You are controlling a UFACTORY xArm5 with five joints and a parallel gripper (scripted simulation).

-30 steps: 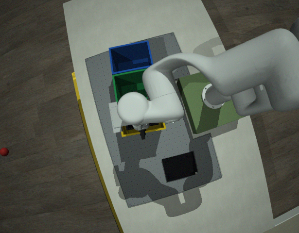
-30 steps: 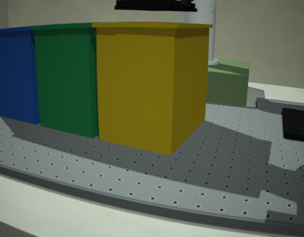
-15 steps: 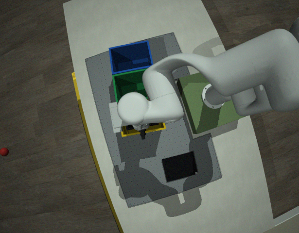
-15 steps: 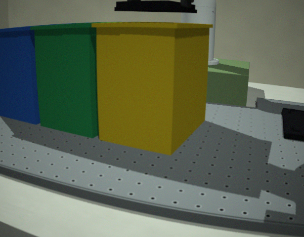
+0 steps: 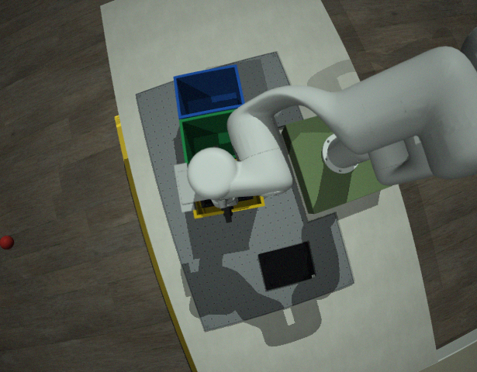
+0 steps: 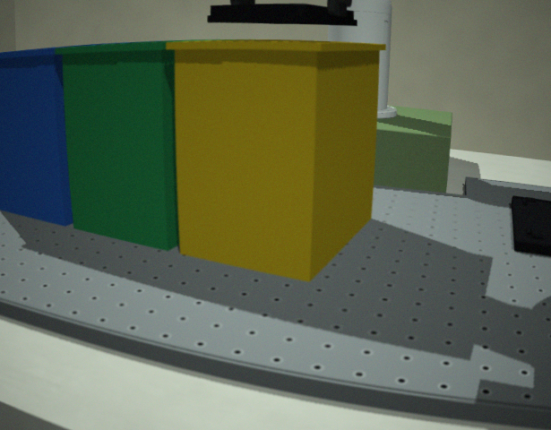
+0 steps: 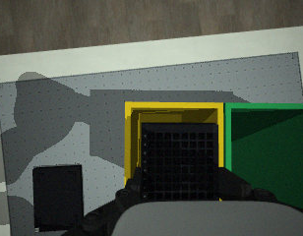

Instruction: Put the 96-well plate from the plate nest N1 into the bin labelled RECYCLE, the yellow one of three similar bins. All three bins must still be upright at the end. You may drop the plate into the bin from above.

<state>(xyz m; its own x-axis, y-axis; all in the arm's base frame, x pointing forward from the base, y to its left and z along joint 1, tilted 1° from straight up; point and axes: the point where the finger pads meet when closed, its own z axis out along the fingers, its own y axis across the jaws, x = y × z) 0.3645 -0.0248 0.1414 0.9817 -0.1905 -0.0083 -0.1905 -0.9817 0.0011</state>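
My gripper is now 10 mm above the black 96-well plate. The rest, counted from my hand: green bin: 30 mm behind, 130 mm to the right, 130 mm below; yellow bin: 130 mm below; blue bin: 50 mm behind, 260 mm to the right, 130 mm below.
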